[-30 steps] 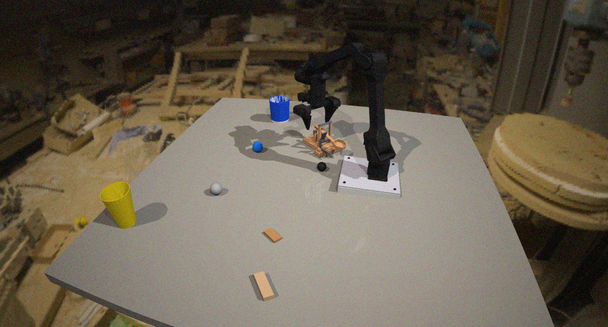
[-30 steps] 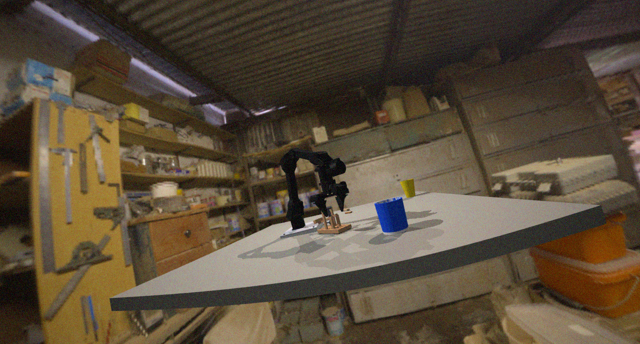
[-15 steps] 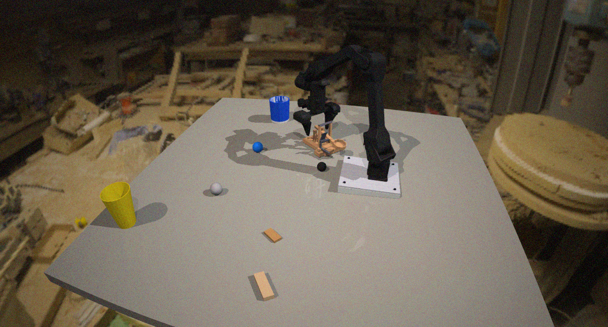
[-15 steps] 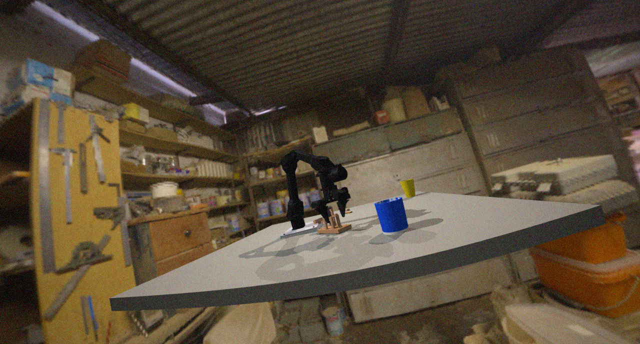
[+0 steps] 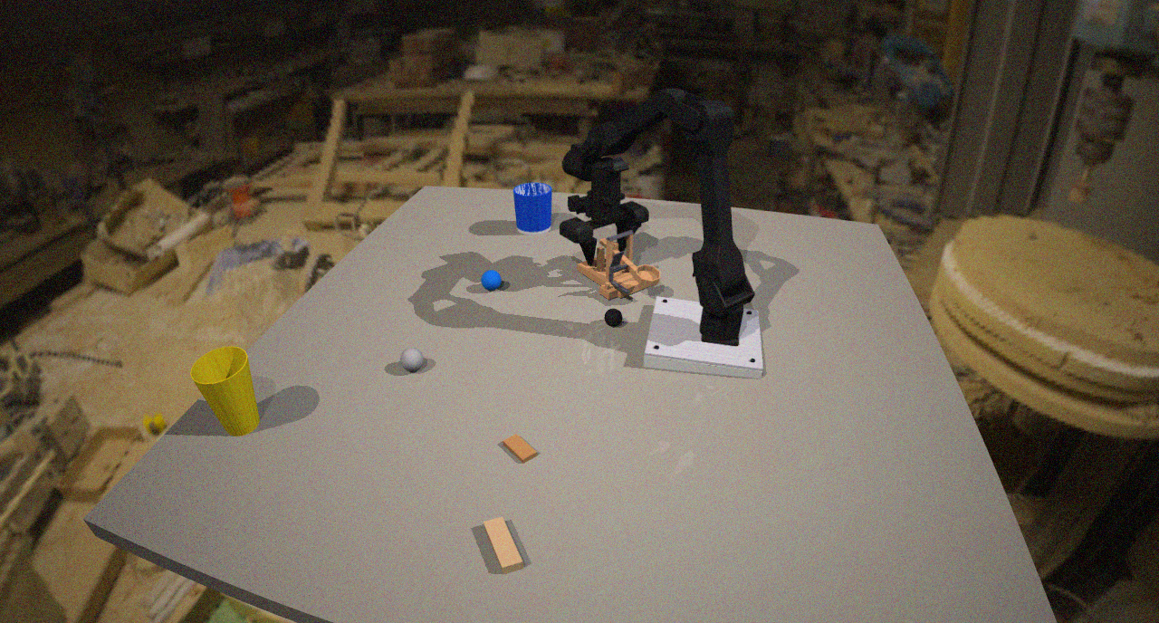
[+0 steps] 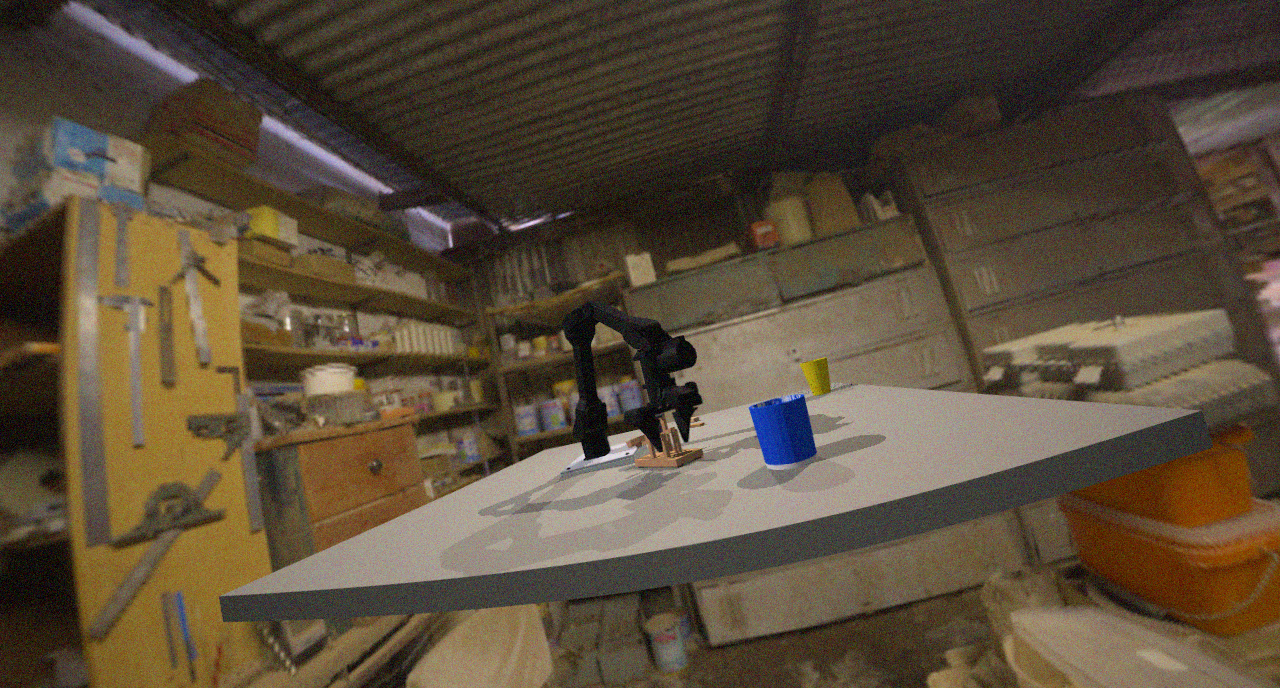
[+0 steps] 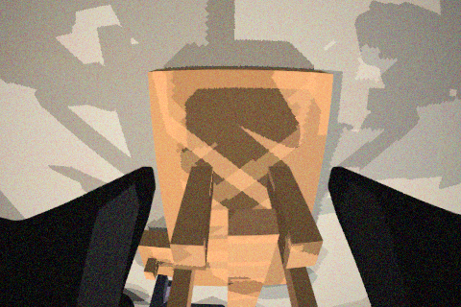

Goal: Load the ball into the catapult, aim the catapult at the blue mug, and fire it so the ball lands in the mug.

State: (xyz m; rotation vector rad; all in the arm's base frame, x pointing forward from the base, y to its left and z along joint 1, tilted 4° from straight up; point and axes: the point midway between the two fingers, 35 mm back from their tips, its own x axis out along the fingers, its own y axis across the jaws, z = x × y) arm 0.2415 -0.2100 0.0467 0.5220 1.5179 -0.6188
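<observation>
The black ball lies 5 cm behind my gripper tip, 19 cm to the left of it and 2 cm below it. The rest, counted from my gripper tip: blue ball: 21 cm ahead, 11 cm to the left, 1 cm below; then blue mug: 21 cm ahead, 19 cm to the right; then wooden catapult: 4 cm behind, 6 cm to the left, 2 cm above.
</observation>
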